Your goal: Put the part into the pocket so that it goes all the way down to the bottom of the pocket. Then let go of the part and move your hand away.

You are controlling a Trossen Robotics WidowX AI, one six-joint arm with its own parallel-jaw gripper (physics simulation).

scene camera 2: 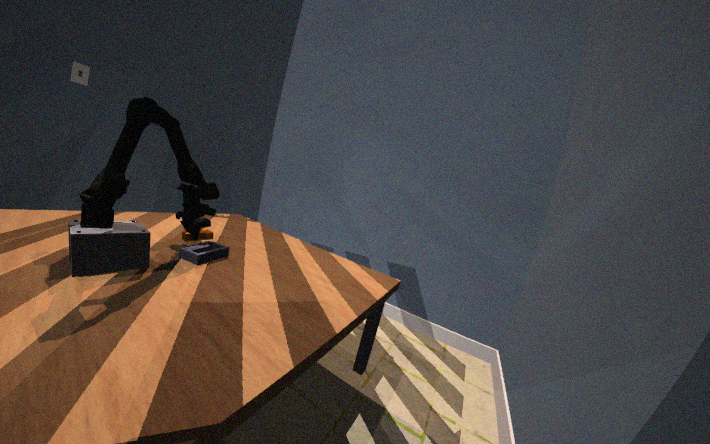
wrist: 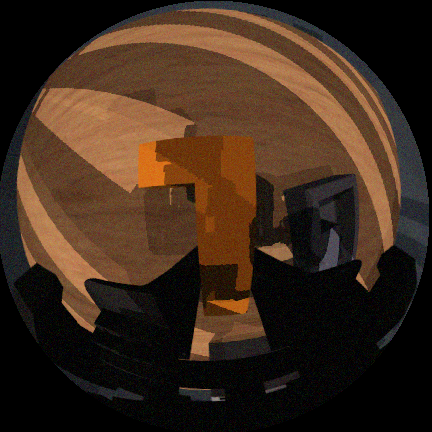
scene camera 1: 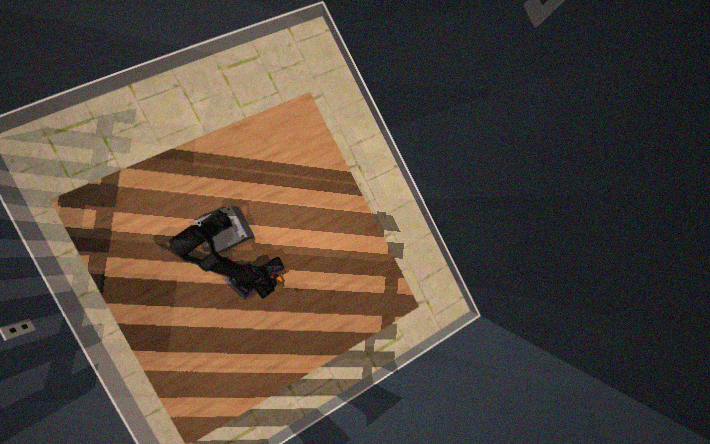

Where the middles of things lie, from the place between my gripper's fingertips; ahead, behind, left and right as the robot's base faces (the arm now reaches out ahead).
Scene:
My gripper is now 2 cm to the right of the orange L-shaped part (wrist: 221, 168), 2 cm short of it and 1 cm below it. From my hand the other things lie so: pocket block (scene camera 2: 197, 254) (13 cm to the right, 1 cm below).

